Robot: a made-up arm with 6 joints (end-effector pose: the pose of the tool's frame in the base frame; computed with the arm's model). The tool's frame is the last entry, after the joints.
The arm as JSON. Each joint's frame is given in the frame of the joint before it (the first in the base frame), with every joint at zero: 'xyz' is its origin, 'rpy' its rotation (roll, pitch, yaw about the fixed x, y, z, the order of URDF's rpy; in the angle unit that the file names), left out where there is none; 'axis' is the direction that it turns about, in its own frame. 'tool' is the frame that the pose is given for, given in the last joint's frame.
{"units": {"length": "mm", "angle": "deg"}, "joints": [
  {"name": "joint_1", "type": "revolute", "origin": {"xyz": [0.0, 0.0, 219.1]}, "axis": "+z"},
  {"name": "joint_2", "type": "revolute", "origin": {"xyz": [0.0, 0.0, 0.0]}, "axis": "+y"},
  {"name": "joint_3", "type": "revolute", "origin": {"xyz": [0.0, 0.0, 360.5]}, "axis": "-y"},
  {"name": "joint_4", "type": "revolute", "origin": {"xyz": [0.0, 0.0, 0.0]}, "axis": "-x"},
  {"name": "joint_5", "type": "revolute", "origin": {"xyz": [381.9, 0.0, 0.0]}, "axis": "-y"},
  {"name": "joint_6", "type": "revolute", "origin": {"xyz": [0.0, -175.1, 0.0]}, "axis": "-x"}
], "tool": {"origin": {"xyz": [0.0, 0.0, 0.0]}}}
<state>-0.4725 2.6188 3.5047 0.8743 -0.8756 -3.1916</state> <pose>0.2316 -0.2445 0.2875 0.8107 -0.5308 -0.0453 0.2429</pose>
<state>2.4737 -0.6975 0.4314 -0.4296 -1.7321 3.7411</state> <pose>0.1004 0.1236 0.8094 0.0236 0.9446 0.1629 0.2840</pose>
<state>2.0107 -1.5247 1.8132 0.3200 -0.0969 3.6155</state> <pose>0.4587 -0.5842 0.1072 -0.3022 0.2417 -0.4649 0.7963</pose>
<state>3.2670 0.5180 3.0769 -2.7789 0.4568 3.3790</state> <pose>0.1258 -0.1491 0.7943 0.8291 -0.0172 0.5003 0.2490</pose>
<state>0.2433 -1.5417 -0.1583 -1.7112 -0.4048 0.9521</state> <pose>-0.1213 -0.0049 0.5725 0.2198 -0.5209 0.4678 0.6794</pose>
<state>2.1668 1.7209 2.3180 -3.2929 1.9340 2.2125</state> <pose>-0.5123 0.4469 0.4017 -0.3430 0.6016 0.5097 0.5106</pose>
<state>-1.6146 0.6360 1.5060 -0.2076 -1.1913 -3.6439</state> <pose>-0.1925 -0.4800 0.7777 -0.6820 0.6453 -0.0917 0.3317</pose>
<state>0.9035 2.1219 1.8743 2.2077 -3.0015 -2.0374</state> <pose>0.3588 0.6236 0.0732 0.1231 -0.5075 -0.6994 0.4880</pose>
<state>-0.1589 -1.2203 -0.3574 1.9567 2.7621 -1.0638</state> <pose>-0.2004 0.0989 0.7385 -0.4923 -0.0863 0.8434 0.1972</pose>
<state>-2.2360 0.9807 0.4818 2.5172 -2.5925 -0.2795</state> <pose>-0.3103 -0.6257 0.3269 0.0356 -0.5058 0.4422 0.7398</pose>
